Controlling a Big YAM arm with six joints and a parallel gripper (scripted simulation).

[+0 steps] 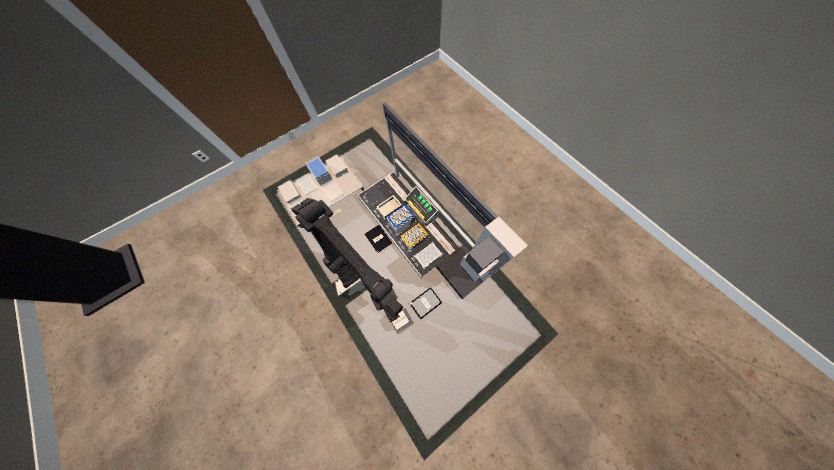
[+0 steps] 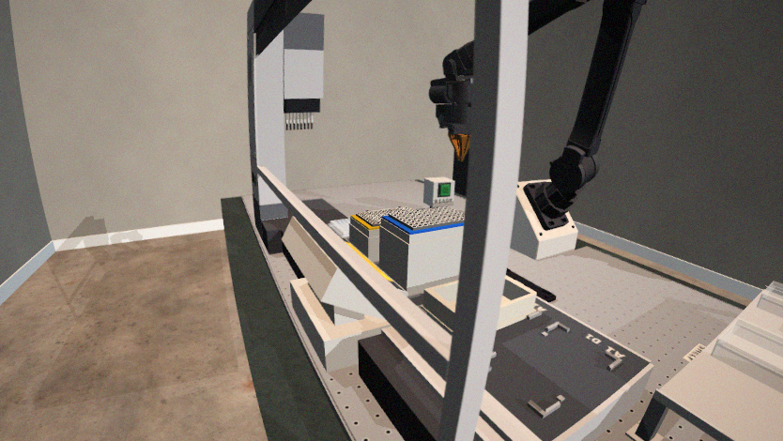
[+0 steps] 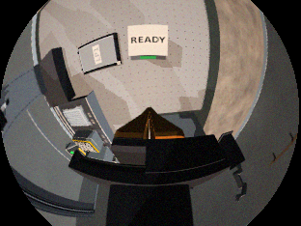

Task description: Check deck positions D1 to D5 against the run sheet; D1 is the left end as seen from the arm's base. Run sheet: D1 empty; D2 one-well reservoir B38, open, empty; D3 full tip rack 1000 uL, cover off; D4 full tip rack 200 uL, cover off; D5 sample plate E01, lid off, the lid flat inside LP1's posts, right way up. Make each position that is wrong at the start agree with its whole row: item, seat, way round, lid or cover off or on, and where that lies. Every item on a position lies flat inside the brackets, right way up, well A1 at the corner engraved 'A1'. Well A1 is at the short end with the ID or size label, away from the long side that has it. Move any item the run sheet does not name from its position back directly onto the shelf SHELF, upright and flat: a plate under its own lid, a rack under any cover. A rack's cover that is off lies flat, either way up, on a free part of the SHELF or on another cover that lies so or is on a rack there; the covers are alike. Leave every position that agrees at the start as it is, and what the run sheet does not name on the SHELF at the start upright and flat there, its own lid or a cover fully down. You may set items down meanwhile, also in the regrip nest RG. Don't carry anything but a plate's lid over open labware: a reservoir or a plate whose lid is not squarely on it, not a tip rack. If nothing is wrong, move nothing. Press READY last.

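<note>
The ready button box lies 10 mm behind my hand, 80 mm to the right of it and 120 mm below it. From my hand the other things lie so: lid 150 mm ahead, 110 mm to the right, 170 mm below; then white sample plate 310 mm ahead, 80 mm to the left, 120 mm below; then yellow-rimmed tip rack 310 mm ahead, 200 mm to the left, 80 mm below.
</note>
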